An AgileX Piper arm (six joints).
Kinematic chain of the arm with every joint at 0, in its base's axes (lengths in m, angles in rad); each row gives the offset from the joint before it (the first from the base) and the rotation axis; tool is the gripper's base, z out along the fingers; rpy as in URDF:
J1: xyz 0 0 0.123 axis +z
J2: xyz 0 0 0 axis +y
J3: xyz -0.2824 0 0.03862 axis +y
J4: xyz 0.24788 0 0.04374 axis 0.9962 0 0.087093
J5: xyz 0 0 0 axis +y
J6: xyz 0.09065 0 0.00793 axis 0.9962 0 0.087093
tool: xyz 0 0 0 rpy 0 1.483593 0
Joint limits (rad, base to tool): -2.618..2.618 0..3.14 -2.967..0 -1.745..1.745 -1.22..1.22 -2.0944..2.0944
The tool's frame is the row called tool.
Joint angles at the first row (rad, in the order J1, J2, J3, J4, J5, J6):
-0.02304 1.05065 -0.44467 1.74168 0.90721 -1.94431
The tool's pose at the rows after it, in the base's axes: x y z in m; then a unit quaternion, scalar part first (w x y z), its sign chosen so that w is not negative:
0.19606 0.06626 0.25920 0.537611 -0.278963 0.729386 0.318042
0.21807 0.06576 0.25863 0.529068 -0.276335 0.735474 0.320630
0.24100 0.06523 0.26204 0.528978 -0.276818 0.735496 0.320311
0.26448 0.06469 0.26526 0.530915 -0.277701 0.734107 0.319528
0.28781 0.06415 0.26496 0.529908 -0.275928 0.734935 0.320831
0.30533 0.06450 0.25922 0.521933 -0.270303 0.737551 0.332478
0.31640 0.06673 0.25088 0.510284 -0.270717 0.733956 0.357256
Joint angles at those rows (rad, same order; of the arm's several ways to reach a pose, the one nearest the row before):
-0.02306 1.14264 -0.48565 1.73993 0.90909 -1.95522
-0.02302 1.23522 -0.55279 1.73996 0.90905 -1.95956
-0.02303 1.31727 -0.63380 1.73996 0.90906 -1.96135
-0.02302 1.39726 -0.71910 1.73997 0.90906 -1.96136
-0.02304 1.47955 -0.80060 1.73995 0.90907 -1.95688
-0.02305 1.55274 -0.85599 1.74170 0.92333 -1.94470
-0.02305 1.61699 -0.89006 1.74236 0.97094 -1.93816

